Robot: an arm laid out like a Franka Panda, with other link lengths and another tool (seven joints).
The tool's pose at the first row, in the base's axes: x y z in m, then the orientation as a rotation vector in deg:
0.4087 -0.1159 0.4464 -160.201 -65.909 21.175
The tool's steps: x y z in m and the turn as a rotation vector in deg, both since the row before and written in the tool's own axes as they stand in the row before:
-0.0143 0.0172 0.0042 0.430 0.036 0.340
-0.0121 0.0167 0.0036 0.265 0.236 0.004
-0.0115 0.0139 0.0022 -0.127 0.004 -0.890
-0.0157 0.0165 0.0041 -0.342 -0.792 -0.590
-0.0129 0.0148 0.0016 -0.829 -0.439 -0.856
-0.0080 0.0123 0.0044 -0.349 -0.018 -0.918
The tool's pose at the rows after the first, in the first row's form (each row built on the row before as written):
0.4095 -0.1382 0.4419 -160.058 -65.224 21.355
0.4115 -0.1586 0.4376 -159.803 -65.036 21.139
0.4123 -0.1766 0.4349 -159.310 -66.301 20.989
0.4118 -0.1993 0.4306 -159.303 -67.440 21.906
0.4130 -0.2189 0.4288 -159.462 -69.118 22.059
0.4153 -0.2333 0.4240 -159.099 -70.540 21.838

